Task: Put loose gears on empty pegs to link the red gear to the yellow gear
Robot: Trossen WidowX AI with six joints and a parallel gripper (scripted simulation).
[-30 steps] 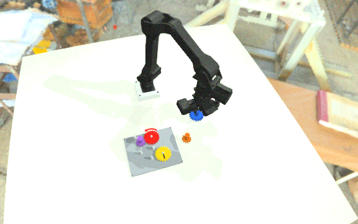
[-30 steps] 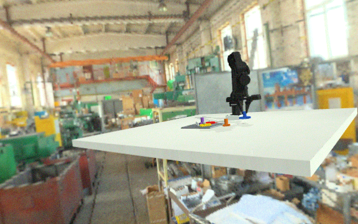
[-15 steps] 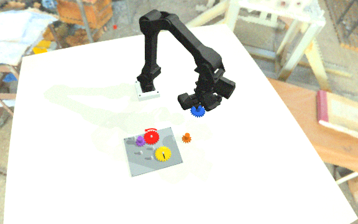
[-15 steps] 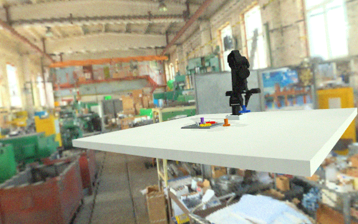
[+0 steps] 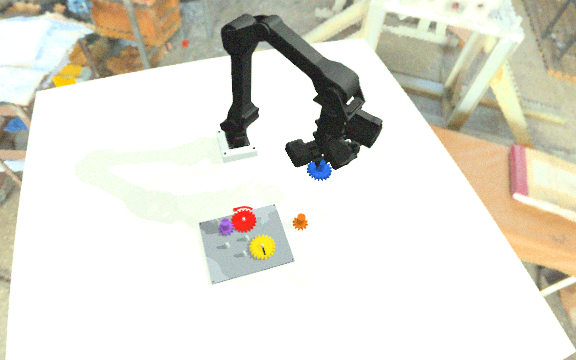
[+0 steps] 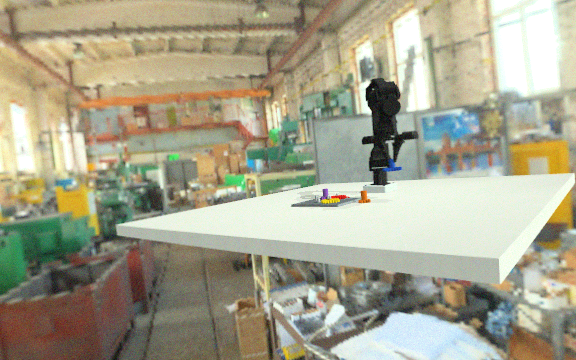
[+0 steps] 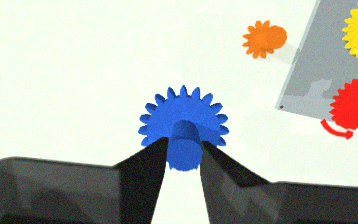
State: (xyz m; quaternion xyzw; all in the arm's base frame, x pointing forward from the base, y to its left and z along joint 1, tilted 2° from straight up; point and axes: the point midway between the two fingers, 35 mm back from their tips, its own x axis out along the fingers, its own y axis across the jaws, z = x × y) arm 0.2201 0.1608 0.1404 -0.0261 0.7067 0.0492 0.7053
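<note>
My gripper tip is now 50 mm short of the purple gear, 260 mm to the left of it and 100 mm above it. From my gripper tip the other things lie so: orange gear: 80 mm ahead, 70 mm to the right, 110 mm below; then blue gear: 10 mm below; then red arrow: 210 mm to the right, 120 mm below.
</note>
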